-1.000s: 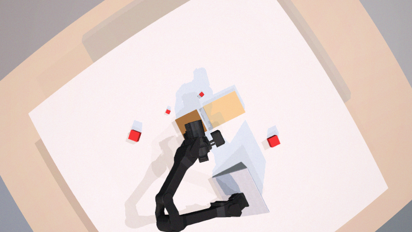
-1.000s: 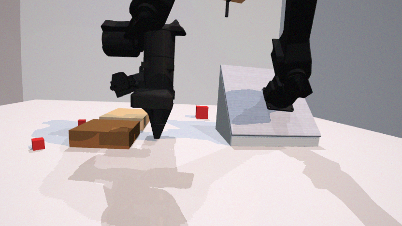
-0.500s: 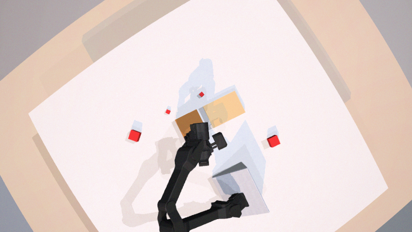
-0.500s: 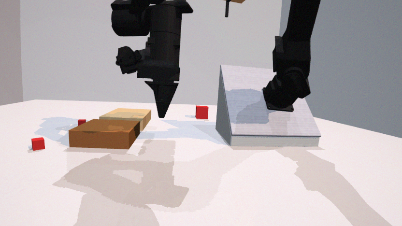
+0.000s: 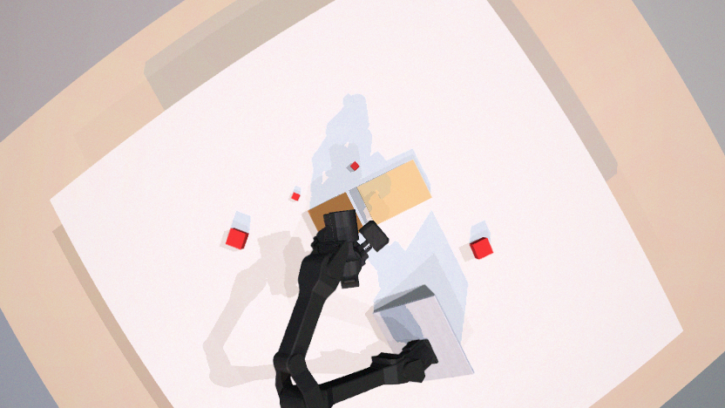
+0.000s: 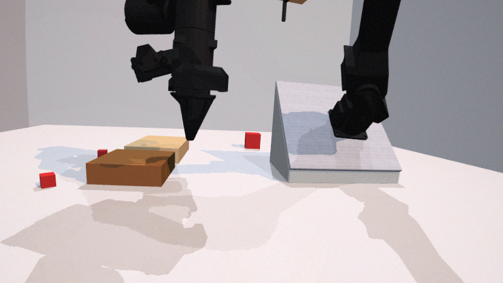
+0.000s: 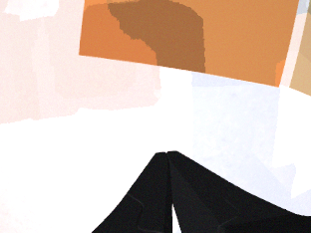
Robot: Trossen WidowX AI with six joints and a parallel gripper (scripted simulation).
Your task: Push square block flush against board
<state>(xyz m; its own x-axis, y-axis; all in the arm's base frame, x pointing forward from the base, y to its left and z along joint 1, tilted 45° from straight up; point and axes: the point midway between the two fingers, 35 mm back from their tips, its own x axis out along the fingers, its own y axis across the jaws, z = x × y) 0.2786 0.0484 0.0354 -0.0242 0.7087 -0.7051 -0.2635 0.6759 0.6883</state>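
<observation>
Now: gripper tip 8 cm short of the brown square block, 1 cm to the left of it and 5 cm above it. Also, from my gripper tip: tan board: 8 cm ahead, 16 cm to the right, 5 cm below.
</observation>
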